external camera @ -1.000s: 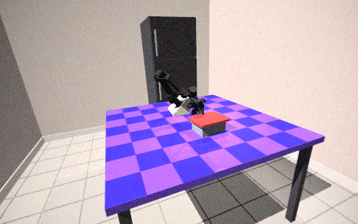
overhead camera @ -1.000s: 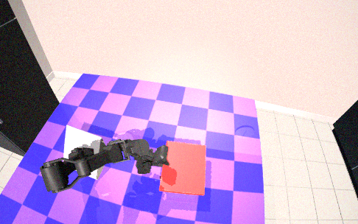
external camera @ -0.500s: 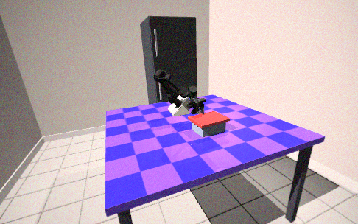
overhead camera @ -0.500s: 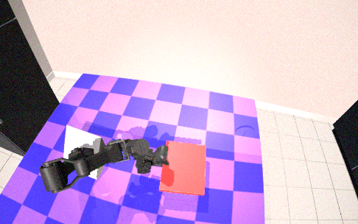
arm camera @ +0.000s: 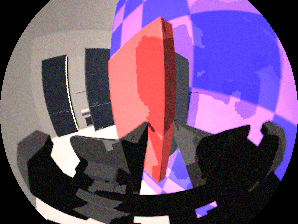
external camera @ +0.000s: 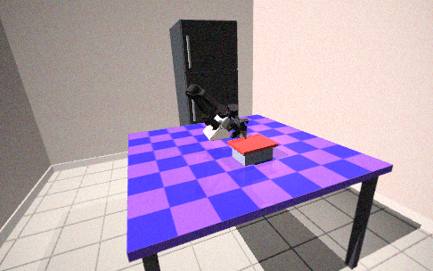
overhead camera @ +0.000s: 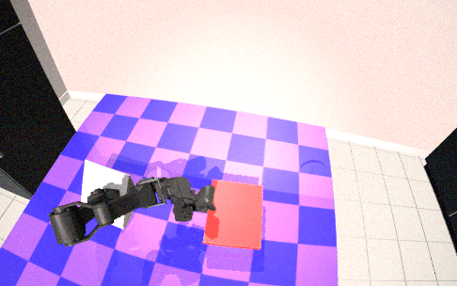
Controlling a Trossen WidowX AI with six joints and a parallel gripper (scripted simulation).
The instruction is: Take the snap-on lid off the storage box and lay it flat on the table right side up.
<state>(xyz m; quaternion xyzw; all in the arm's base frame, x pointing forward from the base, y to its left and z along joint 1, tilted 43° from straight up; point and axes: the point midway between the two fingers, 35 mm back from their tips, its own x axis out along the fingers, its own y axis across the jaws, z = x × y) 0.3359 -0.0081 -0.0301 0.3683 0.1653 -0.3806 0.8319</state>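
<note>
The red lid is 8 cm ahead of my gripper tip. From my gripper tip the other things lie so: storage box: 8 cm ahead, 4 cm below.
</note>
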